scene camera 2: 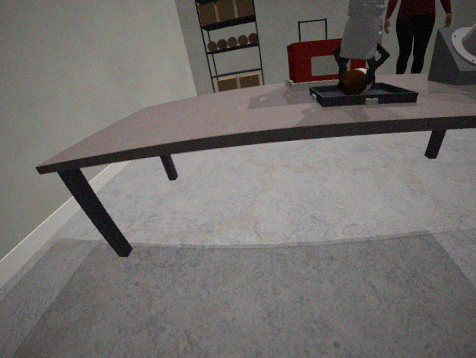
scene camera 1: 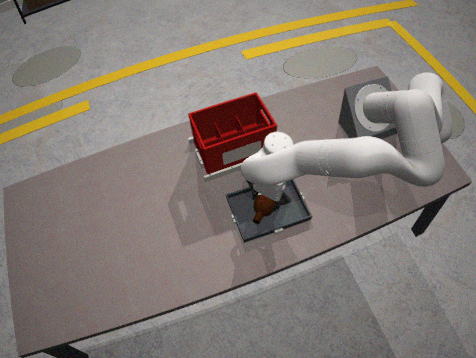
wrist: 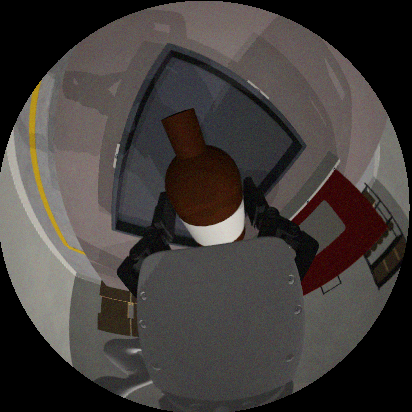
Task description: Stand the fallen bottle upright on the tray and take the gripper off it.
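The brown bottle (scene camera 1: 264,206) (scene camera 2: 352,82) (wrist: 204,185) with a white label lies on its side on the dark tray (scene camera 1: 298,215) (scene camera 2: 395,96) (wrist: 265,135). Its neck points away from the wrist camera, towards the tray's front left in scene camera 1. My gripper (scene camera 1: 269,198) (scene camera 2: 357,79) (wrist: 206,193) reaches down over the tray, with one finger on each side of the bottle's body at the label. The fingers are shut on the bottle. The bottle's base is mostly hidden beneath the gripper body.
A red crate (scene camera 1: 212,156) (scene camera 2: 299,64) (wrist: 365,220) with compartments stands on the table right behind the tray, on a light base frame. The robot's grey mount (scene camera 1: 351,112) (scene camera 2: 445,62) is at the table's far right. A shelf rack and a person are in the background.
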